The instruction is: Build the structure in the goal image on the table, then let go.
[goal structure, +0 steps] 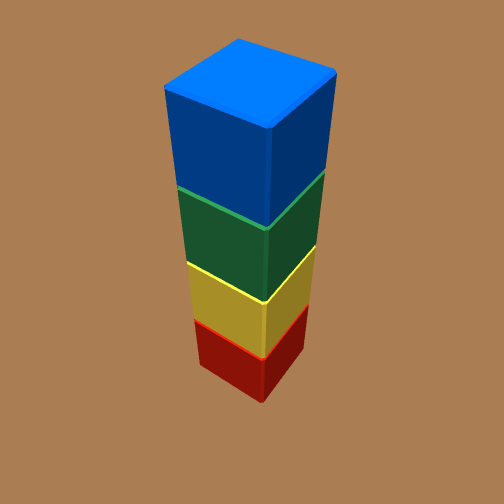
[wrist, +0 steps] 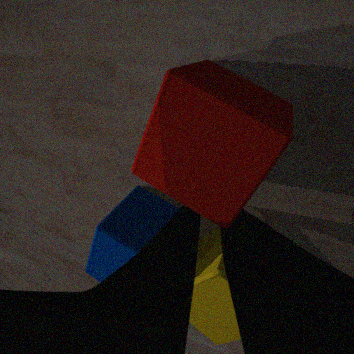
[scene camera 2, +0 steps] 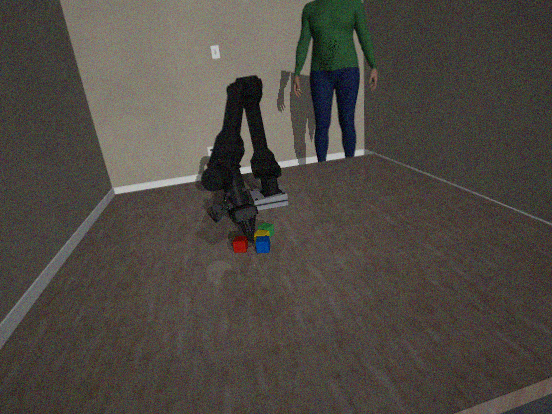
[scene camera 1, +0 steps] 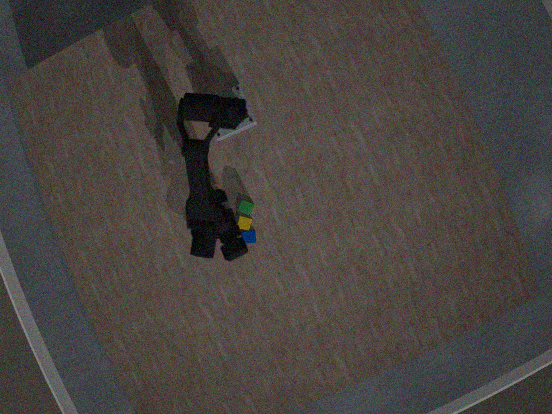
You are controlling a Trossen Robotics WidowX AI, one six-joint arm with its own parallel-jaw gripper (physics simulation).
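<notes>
A red cube (scene camera 2: 240,244) (wrist: 215,145) rests on the table; in scene camera 1 it is hidden under the arm. A blue cube (scene camera 1: 249,236) (scene camera 2: 262,244) (wrist: 120,227) lies apart from it. A yellow cube (scene camera 1: 245,223) (scene camera 2: 261,233) (wrist: 215,310) is behind the blue one, and a green cube (scene camera 1: 246,207) (scene camera 2: 267,229) is behind the yellow. My gripper (scene camera 2: 251,240) (wrist: 208,213) is low among the cubes, its fingers nearly together with a narrow gap. A corner of the red cube overlaps the fingertips; contact is unclear. The yellow cube shows through the gap, partly hidden by the fingers.
The arm's grey base plate (scene camera 1: 237,131) (scene camera 2: 271,201) is behind the cubes. The black arm arches over from it, beside the cube row. A person in a green top (scene camera 2: 334,37) stands by the back wall (scene camera 2: 165,100).
</notes>
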